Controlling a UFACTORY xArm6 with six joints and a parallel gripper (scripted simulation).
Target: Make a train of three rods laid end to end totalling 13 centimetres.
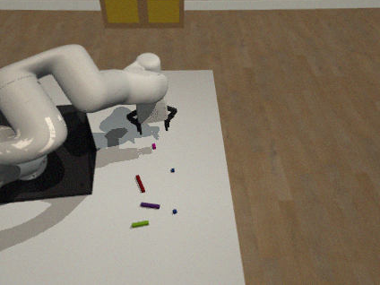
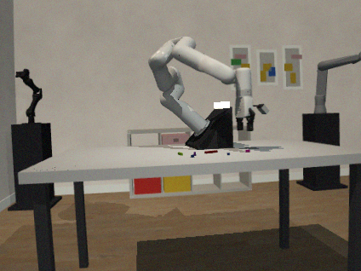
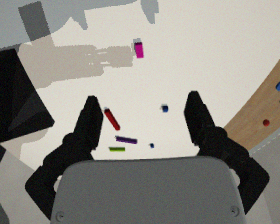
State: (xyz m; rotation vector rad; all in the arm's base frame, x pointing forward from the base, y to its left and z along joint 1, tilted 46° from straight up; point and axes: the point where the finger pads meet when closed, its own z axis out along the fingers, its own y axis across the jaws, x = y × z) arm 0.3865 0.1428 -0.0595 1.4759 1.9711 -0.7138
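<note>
My hand is 310 mm to the left of the lime rod, 110 mm above it and 20 mm past it. Also, from my hand: magenta rod 110 mm below, 10 mm to the left, 10 mm behind; red rod 160 mm to the right, 110 mm below, 40 mm behind; purple rod 250 mm to the right, 110 mm below.
</note>
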